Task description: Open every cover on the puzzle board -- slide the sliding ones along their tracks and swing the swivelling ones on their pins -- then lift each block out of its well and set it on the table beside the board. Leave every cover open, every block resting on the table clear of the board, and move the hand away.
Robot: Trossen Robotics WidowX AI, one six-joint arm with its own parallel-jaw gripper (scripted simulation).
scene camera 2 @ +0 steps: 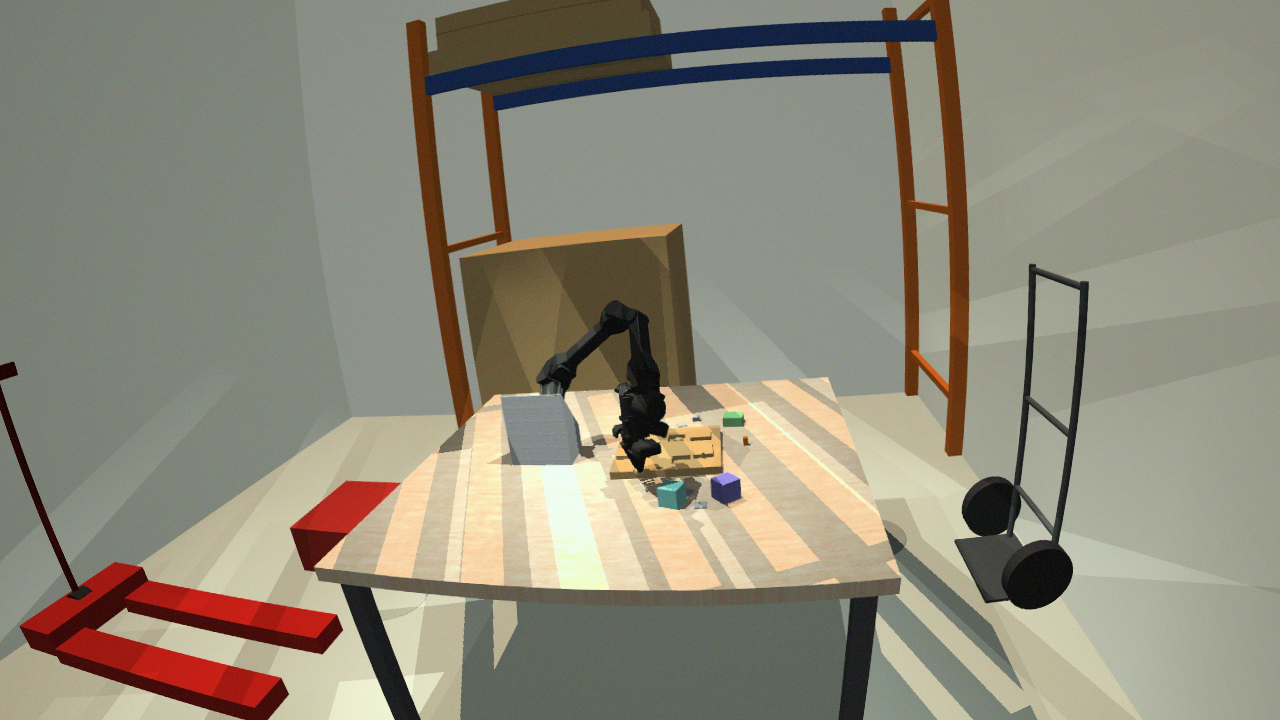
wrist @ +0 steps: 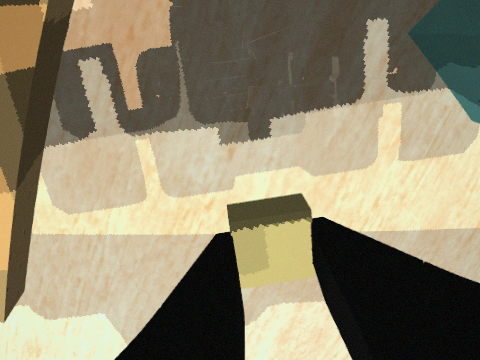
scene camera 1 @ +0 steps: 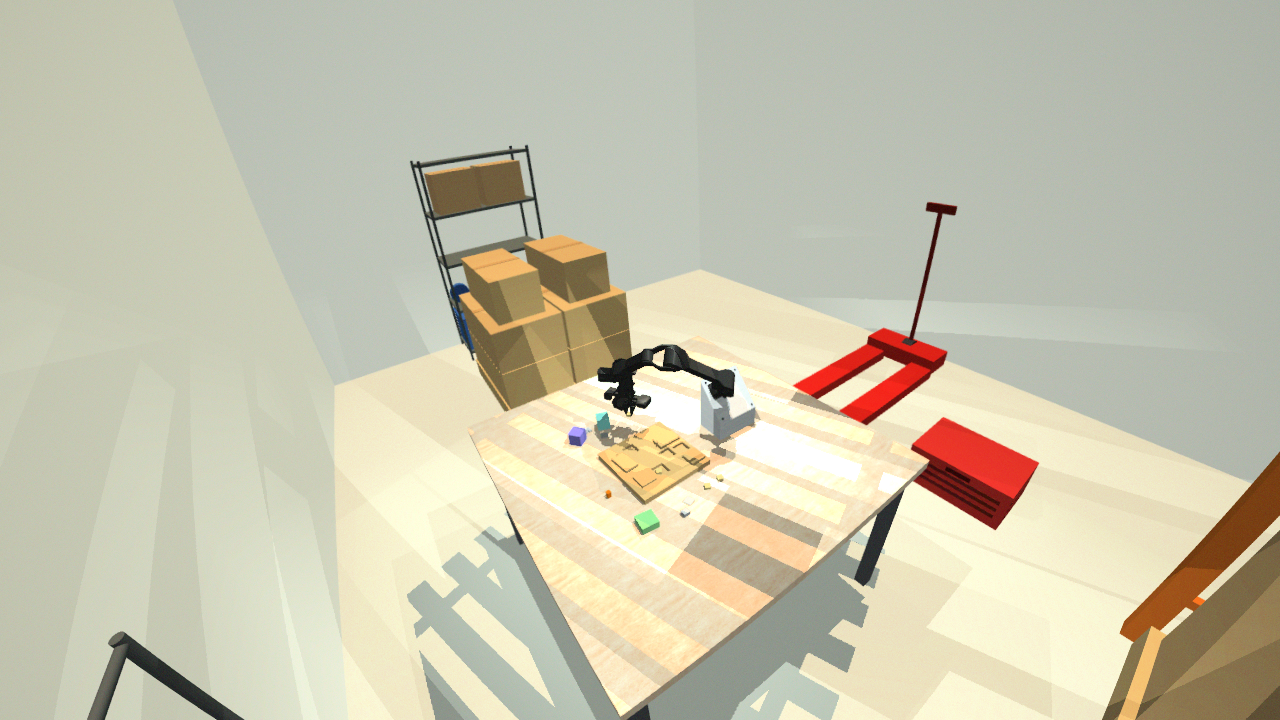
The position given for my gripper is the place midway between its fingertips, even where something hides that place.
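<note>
My gripper [scene camera 2: 639, 470] is holding an olive-yellow block [wrist: 272, 237], and you'd also find my gripper [wrist: 271, 240] in the wrist view and my gripper [scene camera 1: 629, 414] in scene camera 1. There's a wooden puzzle board [scene camera 1: 640, 447] here too, and the wrist view shows the wooden puzzle board [wrist: 39, 39] as well. I can also see a teal cube [scene camera 2: 671, 494] and a purple cube [scene camera 2: 726, 487], though in the wrist view the purple cube is out of frame.
</note>
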